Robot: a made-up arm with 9 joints.
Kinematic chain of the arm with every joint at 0, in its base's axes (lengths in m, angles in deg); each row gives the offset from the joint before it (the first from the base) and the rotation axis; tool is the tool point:
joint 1: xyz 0 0 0.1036 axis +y
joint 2: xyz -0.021 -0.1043 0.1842 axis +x
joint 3: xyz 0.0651 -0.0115 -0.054 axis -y
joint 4: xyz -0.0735 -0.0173 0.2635 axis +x
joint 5: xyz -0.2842 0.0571 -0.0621 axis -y
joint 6: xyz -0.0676 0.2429 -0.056 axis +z
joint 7: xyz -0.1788 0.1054 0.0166 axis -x
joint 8: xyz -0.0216 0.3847 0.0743 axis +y
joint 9: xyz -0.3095 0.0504 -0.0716 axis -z
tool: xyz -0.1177 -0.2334 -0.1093
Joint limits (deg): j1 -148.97..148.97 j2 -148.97..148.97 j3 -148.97..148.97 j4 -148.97..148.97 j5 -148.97..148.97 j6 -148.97..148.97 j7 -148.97..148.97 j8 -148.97..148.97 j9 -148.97..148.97
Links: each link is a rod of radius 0.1 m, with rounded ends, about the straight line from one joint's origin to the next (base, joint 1, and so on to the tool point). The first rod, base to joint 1, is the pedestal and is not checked.
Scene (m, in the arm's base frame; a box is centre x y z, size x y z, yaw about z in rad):
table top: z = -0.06
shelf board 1: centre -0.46 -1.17 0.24 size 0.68 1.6 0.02 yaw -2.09
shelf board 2: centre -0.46 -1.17 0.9 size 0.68 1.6 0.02 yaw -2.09
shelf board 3: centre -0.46 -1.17 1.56 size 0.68 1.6 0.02 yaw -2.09
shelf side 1: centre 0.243 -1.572 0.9 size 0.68 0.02 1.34 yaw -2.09
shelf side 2: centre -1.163 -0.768 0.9 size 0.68 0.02 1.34 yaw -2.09
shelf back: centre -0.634 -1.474 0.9 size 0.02 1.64 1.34 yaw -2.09
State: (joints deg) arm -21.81 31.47 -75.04 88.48 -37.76 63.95 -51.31 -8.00 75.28
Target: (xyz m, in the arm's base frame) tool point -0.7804 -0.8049 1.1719
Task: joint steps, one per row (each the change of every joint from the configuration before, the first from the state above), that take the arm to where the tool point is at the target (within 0.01 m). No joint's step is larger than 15 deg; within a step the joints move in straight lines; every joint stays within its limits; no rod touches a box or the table.
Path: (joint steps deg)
1: 13.28 -7.11 -13.09 0.91 -1.28 11.22 -5.52 5.86 -7.80
2: 13.29 -7.12 -13.10 0.92 -1.29 11.22 -5.51 5.87 -7.81
3: -11.38 -7.40 12.64 0.00 11.57 -5.47 10.51 -7.48 3.49
4: -11.38 -7.40 12.63 0.00 11.58 -5.46 10.52 -7.47 3.50
5: -7.20 6.35 5.01 -1.97 -1.70 -10.86 0.76 -3.09 5.28
6: -7.20 6.35 5.02 -1.98 -1.69 -10.86 0.77 -3.08 5.29

